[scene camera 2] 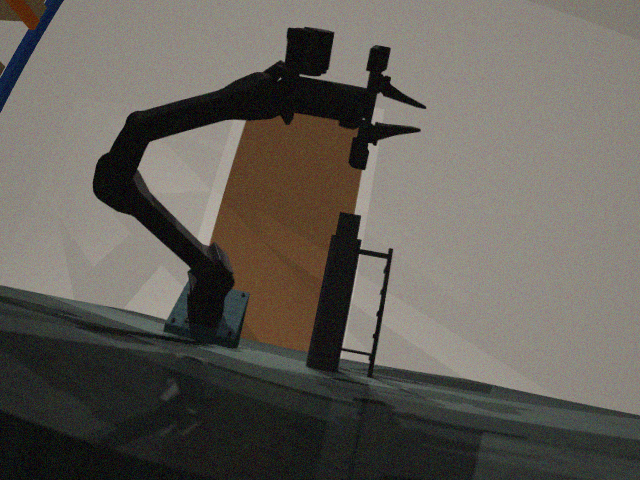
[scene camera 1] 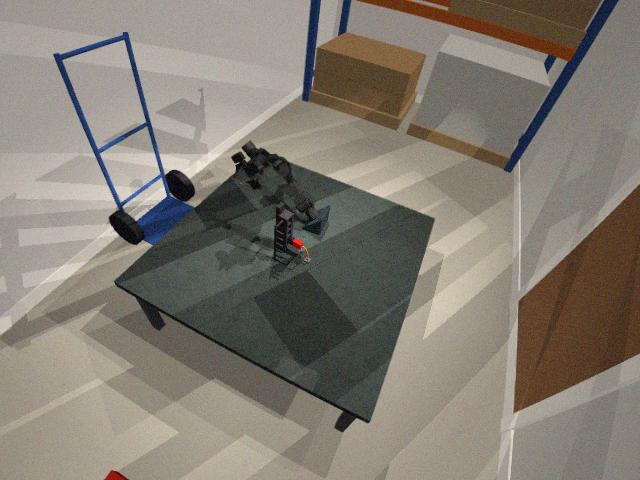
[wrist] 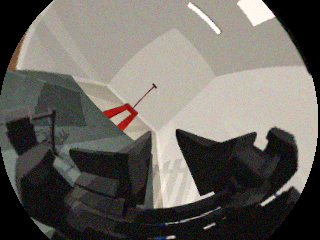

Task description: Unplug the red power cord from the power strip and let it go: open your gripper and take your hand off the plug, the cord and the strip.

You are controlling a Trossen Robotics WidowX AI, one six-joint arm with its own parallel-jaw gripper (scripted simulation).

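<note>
My gripper [scene camera 2: 423, 119] visible. Gripper [wrist: 163, 133] visible too.
</note>
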